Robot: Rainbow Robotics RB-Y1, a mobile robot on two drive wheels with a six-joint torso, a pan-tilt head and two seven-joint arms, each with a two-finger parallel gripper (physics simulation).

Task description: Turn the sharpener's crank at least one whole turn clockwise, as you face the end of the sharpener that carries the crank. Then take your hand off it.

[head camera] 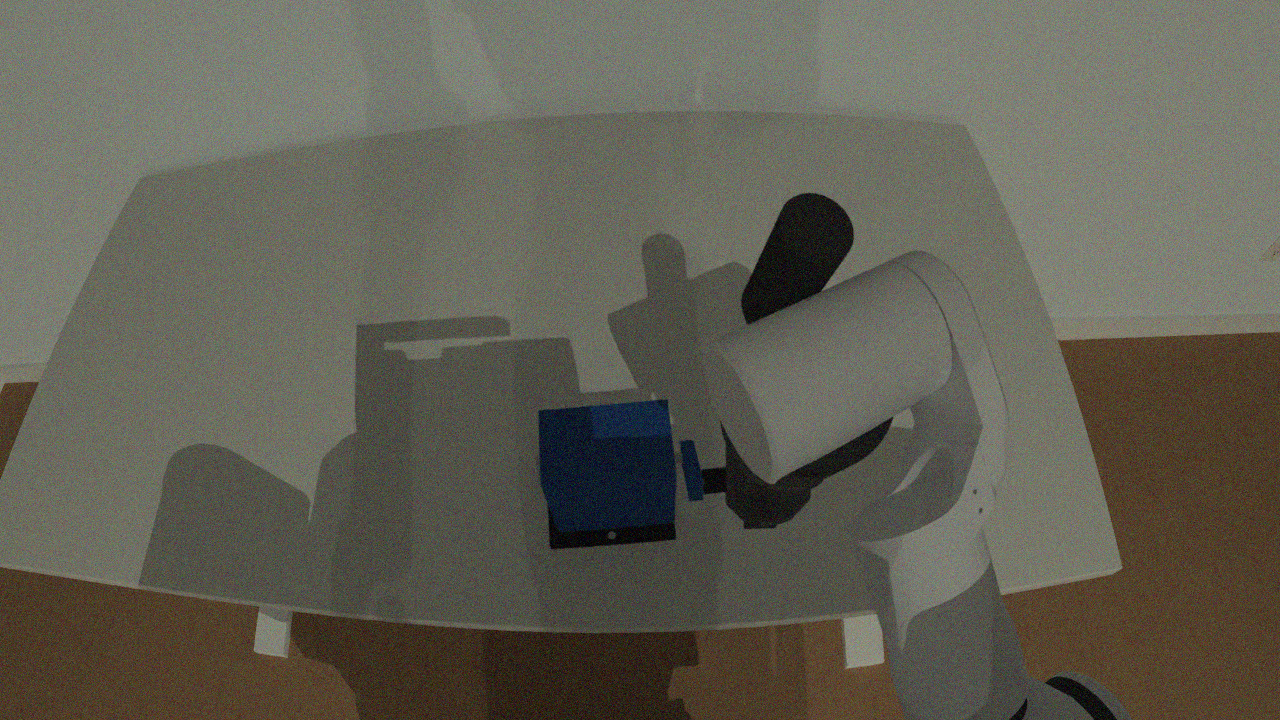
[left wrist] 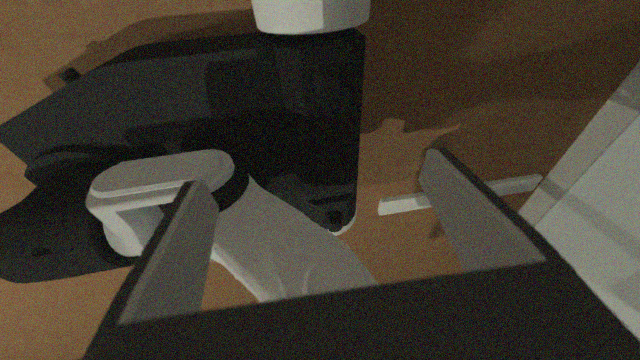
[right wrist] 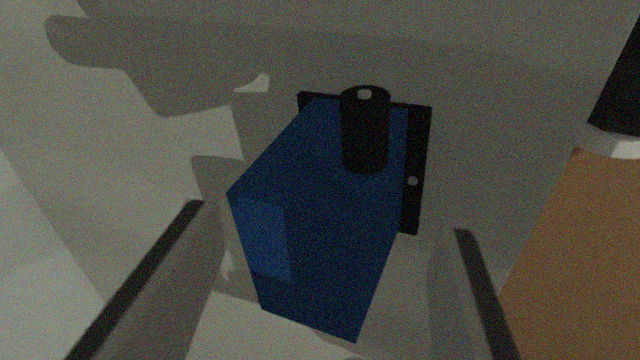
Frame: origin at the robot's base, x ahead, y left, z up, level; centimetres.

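Where they show: left gripper, fingertip midpoint: [left wrist: 318, 179]; right gripper, fingertip midpoint: [right wrist: 325, 238].
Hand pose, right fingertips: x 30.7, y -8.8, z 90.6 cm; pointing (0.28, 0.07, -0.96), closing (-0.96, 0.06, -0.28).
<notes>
After its pixels a point has its place.
The sharpener [head camera: 606, 479] @(x 31.7, y 2.5, z 84.9 cm) [right wrist: 320, 215] @(x 33.5, y -3.3, z 84.9 cm), a blue block on a black base [head camera: 572, 540] @(x 30.4, y 6.7, z 72.9 cm) [right wrist: 419, 145] @(x 30.7, y -0.6, z 72.9 cm), stands on the table. Its short blue crank arm [head camera: 691, 470] is at its right side in the head view, with a black knob [head camera: 713, 480] @(x 31.5, y -6.6, z 83.9 cm) [right wrist: 365, 135] @(x 31.6, y -8.0, z 83.9 cm) sticking out sideways. In the right wrist view the crank arm blends into the blue body. My right gripper [right wrist: 325, 238] @(x 30.7, y -8.8, z 90.6 cm) is open and empty. Its fingers point toward the crank end, and the knob shows above the gap between the fingertips. In the head view the forearm hides these fingers. My left gripper [left wrist: 318, 179] @(x -6.0, y 24.2, z 51.9 cm) is open and empty, away from the sharpener.
The pale table [head camera: 250, 241] @(x 76.9, y 58.5, z 72.1 cm) [left wrist: 595, 235] has curved long edges; a wall rises behind it. My right arm [head camera: 832, 367] @(x 21.1, y -8.5, z 118.4 cm) reaches over the table's right part. Below the left gripper are my dark base [left wrist: 300, 95] @(x -4.5, y 15.7, z 20.7 cm), the brown floor [left wrist: 400, 250] @(x 39.5, y -82.4, z 0.1 cm) and a pale bar [left wrist: 515, 185].
</notes>
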